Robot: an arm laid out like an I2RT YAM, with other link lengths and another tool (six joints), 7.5 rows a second.
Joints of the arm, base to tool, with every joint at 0 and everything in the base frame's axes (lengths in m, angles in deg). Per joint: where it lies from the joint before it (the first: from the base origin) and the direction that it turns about. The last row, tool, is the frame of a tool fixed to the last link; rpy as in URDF.
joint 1: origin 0 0 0.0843 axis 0 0 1
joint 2: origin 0.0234 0.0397 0.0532 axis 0 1 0
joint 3: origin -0.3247 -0.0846 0 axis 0 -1 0
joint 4: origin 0.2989 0.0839 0.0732 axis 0 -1 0
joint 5: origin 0.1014 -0.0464 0.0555 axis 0 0 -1
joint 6: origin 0.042 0 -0.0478 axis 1 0 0
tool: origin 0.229 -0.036 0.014 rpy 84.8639 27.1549 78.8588
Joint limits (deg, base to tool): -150..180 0..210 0..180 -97..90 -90..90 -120..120
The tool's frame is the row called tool.
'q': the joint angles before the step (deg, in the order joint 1, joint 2, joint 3, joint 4, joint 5, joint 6). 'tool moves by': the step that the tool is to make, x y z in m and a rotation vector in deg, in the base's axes. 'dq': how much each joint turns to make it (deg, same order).
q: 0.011, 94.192, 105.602, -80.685, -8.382, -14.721
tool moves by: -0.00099, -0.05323, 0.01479, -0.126, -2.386, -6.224
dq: -6.273, -1.530, -0.022, 0.874, -0.022, -0.043
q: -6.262, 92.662, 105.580, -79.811, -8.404, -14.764
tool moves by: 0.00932, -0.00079, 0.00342, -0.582, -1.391, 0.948
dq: -0.023, 0.175, -0.001, 1.466, -0.001, -1.072
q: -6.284, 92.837, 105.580, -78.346, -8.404, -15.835
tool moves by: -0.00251, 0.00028, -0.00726, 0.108, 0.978, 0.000
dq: 0.000, 0.197, -0.655, -0.131, 0.000, 0.000
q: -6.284, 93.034, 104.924, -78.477, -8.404, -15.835
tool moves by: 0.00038, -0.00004, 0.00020, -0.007, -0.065, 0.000
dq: 0.000, 0.001, 0.000, 0.066, 0.000, 0.000
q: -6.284, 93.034, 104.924, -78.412, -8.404, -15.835
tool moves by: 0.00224, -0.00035, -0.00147, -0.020, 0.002, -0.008
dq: 0.000, 0.284, -0.001, 0.284, 0.022, -0.001
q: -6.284, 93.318, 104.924, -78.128, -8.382, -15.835
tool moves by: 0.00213, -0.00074, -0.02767, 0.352, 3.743, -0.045
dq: -0.022, 3.104, 0.001, -0.656, 0.065, -0.001
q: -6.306, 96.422, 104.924, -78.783, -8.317, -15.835
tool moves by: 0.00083, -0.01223, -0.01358, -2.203, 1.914, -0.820
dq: 0.001, 1.594, -0.001, -0.066, 2.536, 0.000
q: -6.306, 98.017, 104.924, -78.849, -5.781, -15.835
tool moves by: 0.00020, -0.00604, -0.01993, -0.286, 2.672, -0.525
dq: -0.350, 2.295, 0.000, -0.328, 0.611, -0.001
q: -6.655, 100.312, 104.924, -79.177, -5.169, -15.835
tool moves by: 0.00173, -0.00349, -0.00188, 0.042, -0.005, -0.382
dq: -0.394, 0.307, 0.002, 0.305, -0.044, -0.001
